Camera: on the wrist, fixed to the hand. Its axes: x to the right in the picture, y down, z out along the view.
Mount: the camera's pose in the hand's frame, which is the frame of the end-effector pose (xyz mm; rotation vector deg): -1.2 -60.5 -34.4 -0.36 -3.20 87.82
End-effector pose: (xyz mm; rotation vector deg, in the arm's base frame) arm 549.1 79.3 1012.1 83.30 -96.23 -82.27
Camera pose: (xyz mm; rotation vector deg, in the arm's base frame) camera 603.2 74.5 968.6 -7.82 -111.91 -30.63
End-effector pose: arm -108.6 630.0 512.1 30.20 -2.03 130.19
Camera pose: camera -77.3 677.4 471.8 -24.10 24.87 -136.23
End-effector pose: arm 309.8 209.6 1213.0 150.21 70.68 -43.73
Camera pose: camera 276.8 259.8 1248.2 142.05 -48.67 -24.05
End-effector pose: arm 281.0 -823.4 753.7 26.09 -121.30 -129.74
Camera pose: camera 301.1 -851.5 693.2 -53.25 -81.56 -72.88
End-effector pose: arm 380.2 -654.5 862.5 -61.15 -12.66 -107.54
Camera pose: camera 312.5 -639.3 857.0 -47.60 27.28 -25.99
